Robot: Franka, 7 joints.
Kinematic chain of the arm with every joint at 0, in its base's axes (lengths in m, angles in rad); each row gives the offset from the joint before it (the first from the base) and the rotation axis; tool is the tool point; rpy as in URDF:
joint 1: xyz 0 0 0.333 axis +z
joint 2: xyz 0 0 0 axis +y
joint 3: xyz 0 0 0.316 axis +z
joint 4: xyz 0.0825 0 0 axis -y
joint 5: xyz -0.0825 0 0.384 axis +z
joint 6: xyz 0 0 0 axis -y
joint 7: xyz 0.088 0 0 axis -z
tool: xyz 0 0 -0.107 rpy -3.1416 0 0
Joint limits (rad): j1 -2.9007..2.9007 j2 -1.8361..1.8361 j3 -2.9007..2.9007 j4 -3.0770..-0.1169 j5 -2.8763..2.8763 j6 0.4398..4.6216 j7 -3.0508..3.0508
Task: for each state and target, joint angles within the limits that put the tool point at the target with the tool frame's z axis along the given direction. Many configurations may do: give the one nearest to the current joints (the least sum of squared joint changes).
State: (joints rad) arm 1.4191 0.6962 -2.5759 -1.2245 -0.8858 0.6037 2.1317
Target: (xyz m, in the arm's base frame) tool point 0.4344 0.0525 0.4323 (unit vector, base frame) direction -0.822 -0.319 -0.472
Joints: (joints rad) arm 1.5459 0.7224 -1.6195 -1.9513 0.0212 0.9975 2.1317
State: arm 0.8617 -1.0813 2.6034 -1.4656 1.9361 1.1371 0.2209
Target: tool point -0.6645 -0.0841 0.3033 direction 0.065 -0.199 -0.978
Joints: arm 1.0498 -1.1948 1.6983 -1.5896 1.3395 1.5432 0.2209
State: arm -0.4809 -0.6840 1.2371 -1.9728 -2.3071 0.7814 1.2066
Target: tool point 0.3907 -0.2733 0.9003 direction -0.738 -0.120 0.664
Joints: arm -1.0657 0.0613 0.6331 -1.3815 -2.6619 1.0255 1.2066
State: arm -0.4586 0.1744 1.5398 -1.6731 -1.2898 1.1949 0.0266
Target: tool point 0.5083 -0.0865 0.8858 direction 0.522 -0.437 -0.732
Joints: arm -1.1761 0.4841 1.8677 -0.9378 -1.2374 1.3882 0.0266
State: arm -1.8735 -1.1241 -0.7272 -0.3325 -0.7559 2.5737 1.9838
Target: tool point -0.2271 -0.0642 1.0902 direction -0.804 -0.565 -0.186
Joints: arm -1.6503 -0.4521 -0.4150 -0.8890 -0.5491 1.8774 1.9838
